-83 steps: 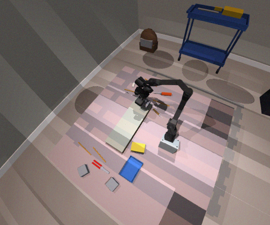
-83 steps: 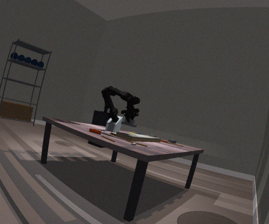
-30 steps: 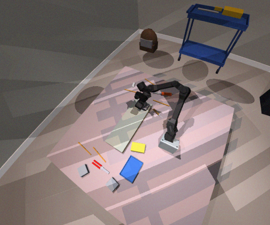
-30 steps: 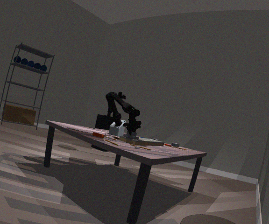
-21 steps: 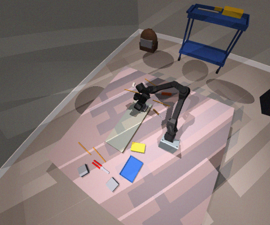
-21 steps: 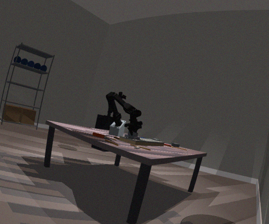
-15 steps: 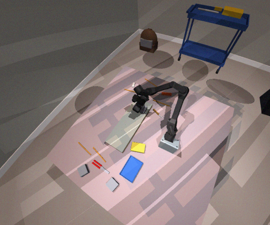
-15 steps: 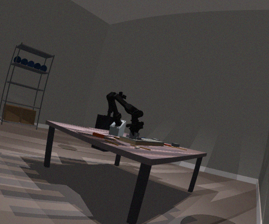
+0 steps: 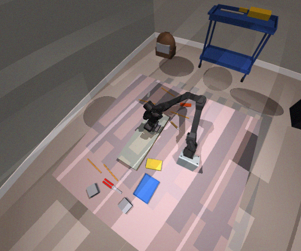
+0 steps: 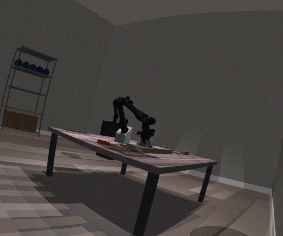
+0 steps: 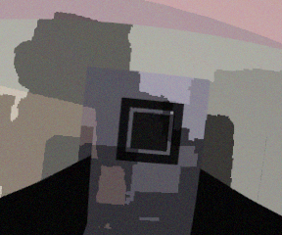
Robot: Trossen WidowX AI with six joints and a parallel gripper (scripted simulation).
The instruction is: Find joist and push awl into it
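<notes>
Now: the blue tray 460 mm to the left of my gripper tip, 150 mm behind it and 50 mm below it. Round my gripper tip: yellow block 290 mm to the left, 140 mm behind, 50 mm below; then awl 200 mm behind, 70 mm to the right, 60 mm below; then stud finder 20 mm above, 10 mm ahead.
</notes>
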